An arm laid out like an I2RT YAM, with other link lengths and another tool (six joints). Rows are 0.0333 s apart.
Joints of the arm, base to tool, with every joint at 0 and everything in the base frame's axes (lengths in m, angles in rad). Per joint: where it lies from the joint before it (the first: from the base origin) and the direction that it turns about. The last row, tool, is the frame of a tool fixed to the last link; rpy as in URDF.
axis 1: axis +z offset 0 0 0.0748
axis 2: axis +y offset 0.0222 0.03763 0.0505
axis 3: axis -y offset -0.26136 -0.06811 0
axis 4: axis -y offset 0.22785 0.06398 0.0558
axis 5: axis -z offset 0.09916 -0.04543 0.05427
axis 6: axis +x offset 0.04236 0 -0.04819
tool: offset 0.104 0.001 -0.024 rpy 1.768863 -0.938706 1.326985
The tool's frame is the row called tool.
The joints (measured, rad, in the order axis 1, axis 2, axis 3, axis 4, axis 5, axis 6), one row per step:
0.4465 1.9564 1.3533 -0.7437 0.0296 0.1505
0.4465 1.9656 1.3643 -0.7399 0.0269 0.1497
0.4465 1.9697 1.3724 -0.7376 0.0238 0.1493
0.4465 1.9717 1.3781 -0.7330 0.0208 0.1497
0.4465 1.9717 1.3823 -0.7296 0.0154 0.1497
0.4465 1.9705 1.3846 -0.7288 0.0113 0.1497
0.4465 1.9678 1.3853 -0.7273 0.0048 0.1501
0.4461 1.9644 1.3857 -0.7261 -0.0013 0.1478
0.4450 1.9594 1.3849 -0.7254 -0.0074 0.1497
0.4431 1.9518 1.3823 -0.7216 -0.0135 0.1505
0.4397 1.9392 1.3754 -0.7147 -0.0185 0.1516
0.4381 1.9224 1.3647 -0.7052 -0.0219 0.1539
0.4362 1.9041 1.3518 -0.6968 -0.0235 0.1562
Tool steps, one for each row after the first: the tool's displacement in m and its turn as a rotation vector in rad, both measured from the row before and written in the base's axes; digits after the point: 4 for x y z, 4 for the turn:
0.0032 0.0020 -0.0003 0.0046 -0.0040 0.0014
0.0024 0.0016 0.0007 0.0054 -0.0044 0.0011
0.0023 0.0016 0.0010 0.0063 -0.0062 0.0003
0.0016 0.0017 0.0013 0.0080 -0.0046 0.0013
0.0007 0.0010 0.0011 0.0054 -0.0022 0.0010
0.0003 0.0012 0.0013 0.0079 -0.0017 0.0013
0.0003 0.0009 0.0014 0.0069 -0.0022 0.0034
0.0000 0.0006 0.0017 0.0079 -0.0017 -0.0013
0.0005 0.0004 0.0023 0.0093 -0.0053 -0.0010
0.0006 -0.0004 0.0032 0.0100 -0.0092 -0.0030
0.0001 0.0000 0.0038 0.0102 -0.0124 -0.0028
-0.0005 -0.0008 0.0036 0.0078 -0.0115 -0.0036

